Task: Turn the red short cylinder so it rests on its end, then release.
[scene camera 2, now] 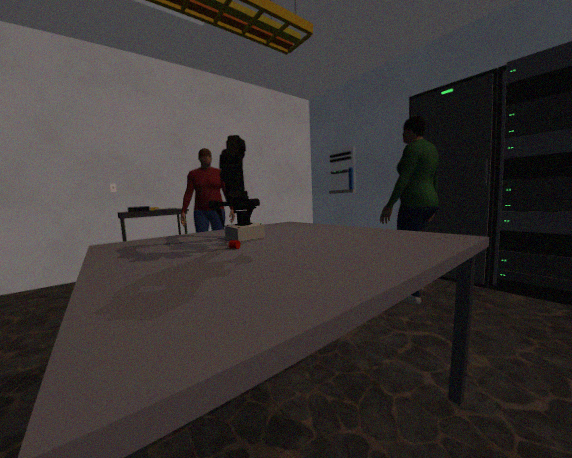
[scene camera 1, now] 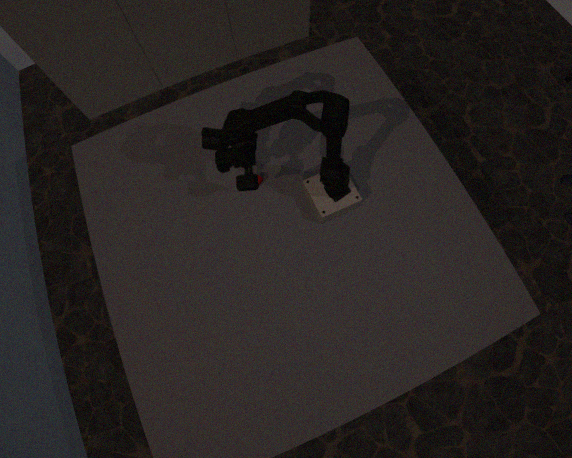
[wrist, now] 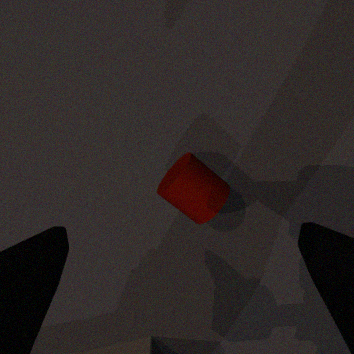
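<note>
The red short cylinder (scene camera 1: 259,179) (scene camera 2: 234,244) (wrist: 194,188) lies on its side on the table (scene camera 1: 280,310) (scene camera 2: 280,280). In the wrist view its long axis slants from upper left to lower right. In scene camera 1 a finger hides most of it. My gripper (scene camera 1: 248,161) (wrist: 185,236) is open and empty, above the table. In the wrist view its dark fingers stand wide apart at the lower left and lower right, and the cylinder shows between and beyond the fingertips, not touching them.
The arm's pale base block (scene camera 1: 327,206) (scene camera 2: 247,232) stands close to the cylinder. In scene camera 2 a person in red (scene camera 2: 205,187) and one in green (scene camera 2: 422,172) stand beyond the table, with a dark side table (scene camera 2: 150,213) at the left and server cabinets (scene camera 2: 452,150) at the right.
</note>
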